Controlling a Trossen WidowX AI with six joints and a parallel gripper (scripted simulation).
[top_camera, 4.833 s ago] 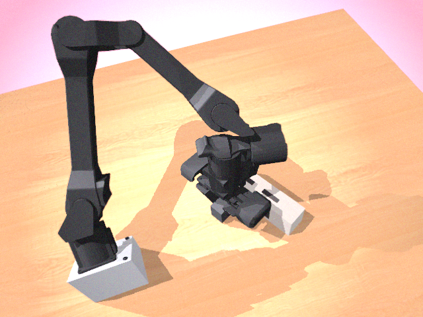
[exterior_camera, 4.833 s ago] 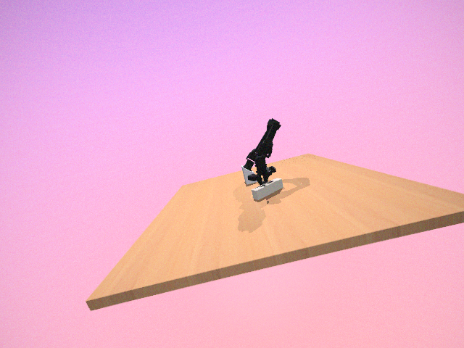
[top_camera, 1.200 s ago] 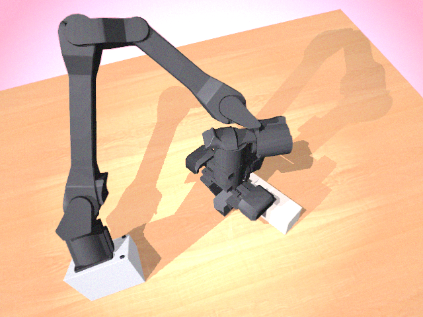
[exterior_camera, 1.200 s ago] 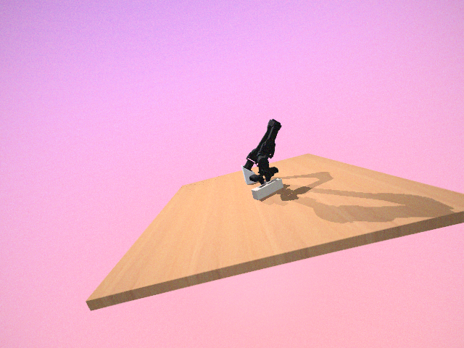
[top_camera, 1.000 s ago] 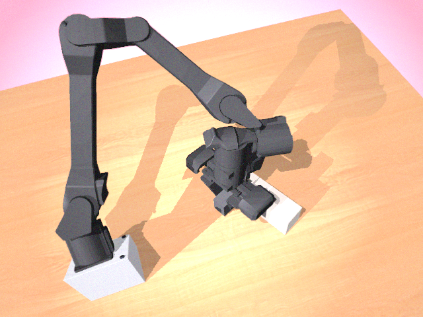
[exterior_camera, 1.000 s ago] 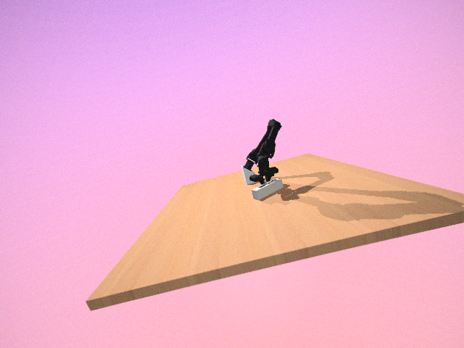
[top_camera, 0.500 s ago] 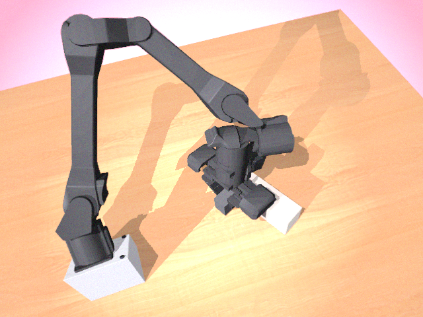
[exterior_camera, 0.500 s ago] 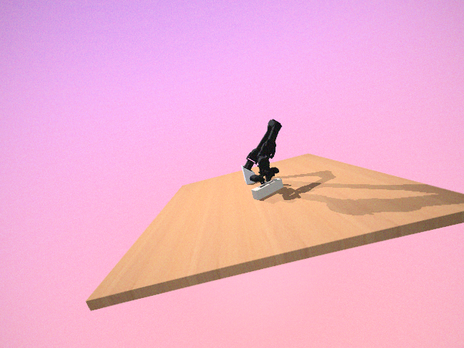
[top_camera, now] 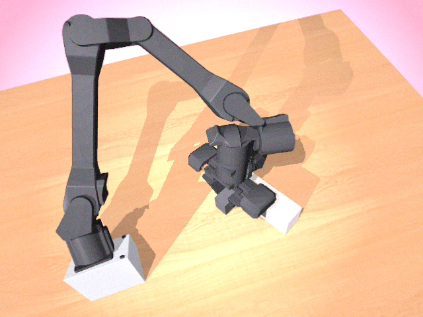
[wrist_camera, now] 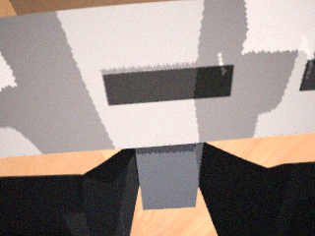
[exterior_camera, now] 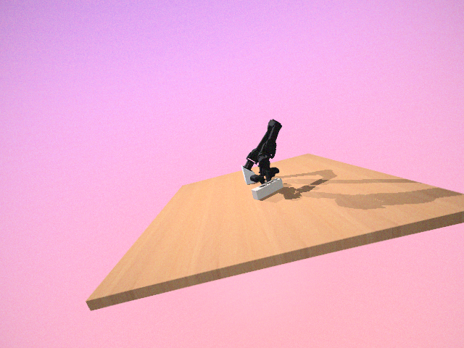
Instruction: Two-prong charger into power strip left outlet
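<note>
Right now my gripper tip is 2 cm short of the grey charger, 1 cm to the right of it and 1 cm below it.
</note>
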